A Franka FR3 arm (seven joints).
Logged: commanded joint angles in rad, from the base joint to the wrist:
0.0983 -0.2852 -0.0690 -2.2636 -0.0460 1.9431 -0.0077
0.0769 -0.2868 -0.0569 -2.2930 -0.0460 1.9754 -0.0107
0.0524 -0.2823 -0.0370 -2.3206 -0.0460 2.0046 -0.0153
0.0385 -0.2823 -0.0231 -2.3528 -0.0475 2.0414 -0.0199
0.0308 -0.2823 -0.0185 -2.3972 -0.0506 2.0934 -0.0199
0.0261 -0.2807 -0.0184 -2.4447 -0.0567 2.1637 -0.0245
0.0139 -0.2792 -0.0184 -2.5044 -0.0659 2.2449 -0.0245
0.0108 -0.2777 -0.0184 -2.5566 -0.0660 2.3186 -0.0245
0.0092 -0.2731 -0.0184 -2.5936 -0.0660 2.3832 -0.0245
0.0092 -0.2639 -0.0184 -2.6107 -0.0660 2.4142 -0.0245
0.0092 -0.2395 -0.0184 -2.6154 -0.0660 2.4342 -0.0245
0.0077 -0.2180 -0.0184 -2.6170 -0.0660 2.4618 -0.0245
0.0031 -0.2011 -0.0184 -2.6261 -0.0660 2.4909 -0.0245
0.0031 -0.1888 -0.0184 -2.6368 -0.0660 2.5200 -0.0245
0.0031 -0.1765 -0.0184 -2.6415 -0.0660 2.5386 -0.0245
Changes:
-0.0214 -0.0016 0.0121 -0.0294 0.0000 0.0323 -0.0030
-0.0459 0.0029 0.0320 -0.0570 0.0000 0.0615 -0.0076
-0.0598 0.0029 0.0459 -0.0892 -0.0015 0.0983 -0.0122
-0.0675 0.0029 0.0505 -0.1336 -0.0046 0.1503 -0.0122
-0.0722 0.0045 0.0506 -0.1811 -0.0107 0.2206 -0.0168
-0.0844 0.0060 0.0506 -0.2408 -0.0199 0.3018 -0.0168
-0.0875 0.0075 0.0506 -0.2930 -0.0200 0.3755 -0.0168
-0.0891 0.0121 0.0506 -0.3300 -0.0200 0.4401 -0.0168
-0.0891 0.0213 0.0506 -0.3471 -0.0200 0.4711 -0.0168
-0.0891 0.0457 0.0506 -0.3518 -0.0200 0.4911 -0.0168
-0.0906 0.0672 0.0506 -0.3534 -0.0200 0.5187 -0.0168
-0.0952 0.0841 0.0506 -0.3625 -0.0200 0.5478 -0.0168
-0.0952 0.0964 0.0506 -0.3732 -0.0200 0.5769 -0.0168
-0.0952 0.1087 0.0506 -0.3779 -0.0200 0.5955 -0.0168

